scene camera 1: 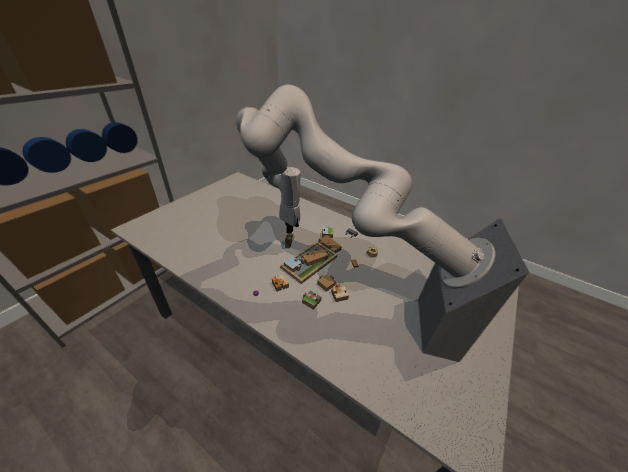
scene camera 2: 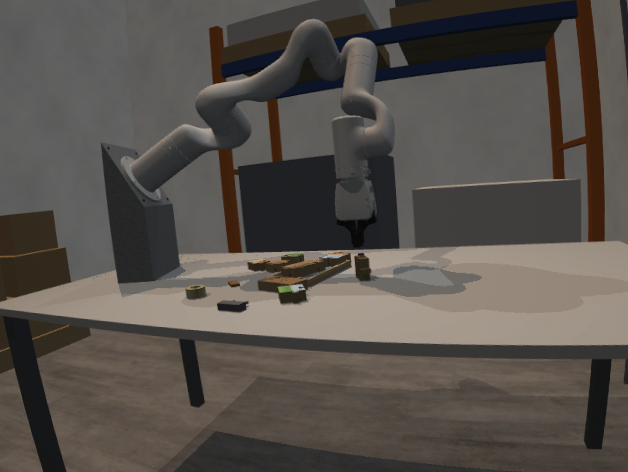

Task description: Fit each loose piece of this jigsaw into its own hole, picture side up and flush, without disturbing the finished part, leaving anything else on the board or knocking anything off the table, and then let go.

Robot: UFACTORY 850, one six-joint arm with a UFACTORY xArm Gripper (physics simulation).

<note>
I see a jigsaw board [scene camera 1: 306,272].
</note>
